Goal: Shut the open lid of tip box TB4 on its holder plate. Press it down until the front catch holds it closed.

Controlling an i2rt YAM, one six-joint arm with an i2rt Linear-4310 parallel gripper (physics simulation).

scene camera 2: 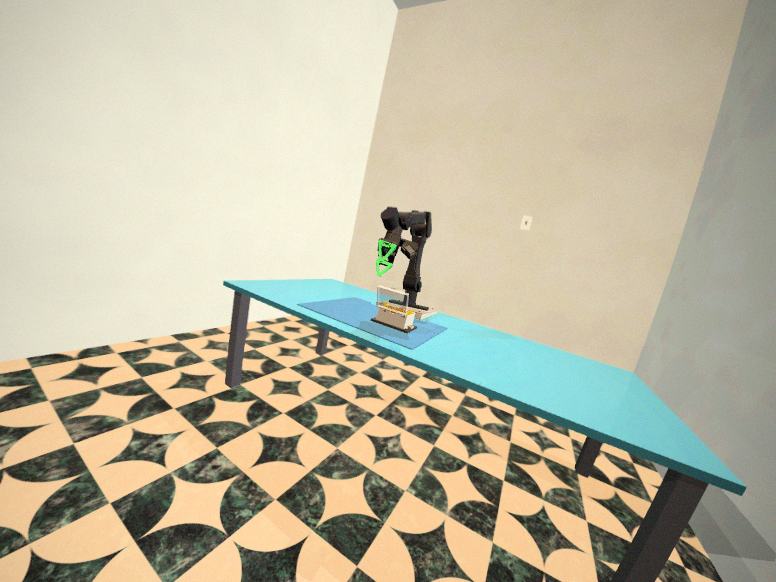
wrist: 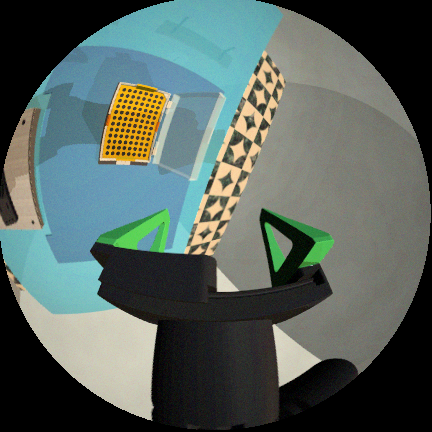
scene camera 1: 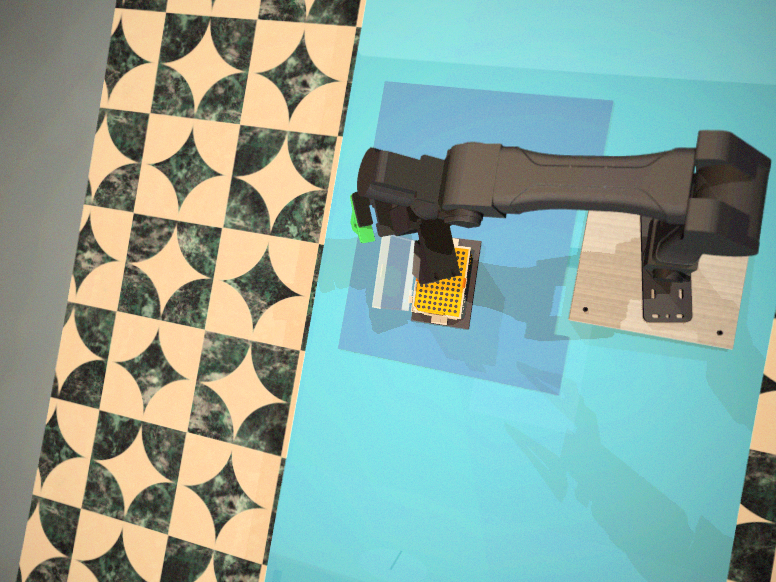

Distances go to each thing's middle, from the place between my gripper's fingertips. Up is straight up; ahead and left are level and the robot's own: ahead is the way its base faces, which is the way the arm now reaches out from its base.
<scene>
Right now the clear lid (scene camera 1: 394,281) is 10 cm below my hand and 7 cm to the left of it.
</scene>
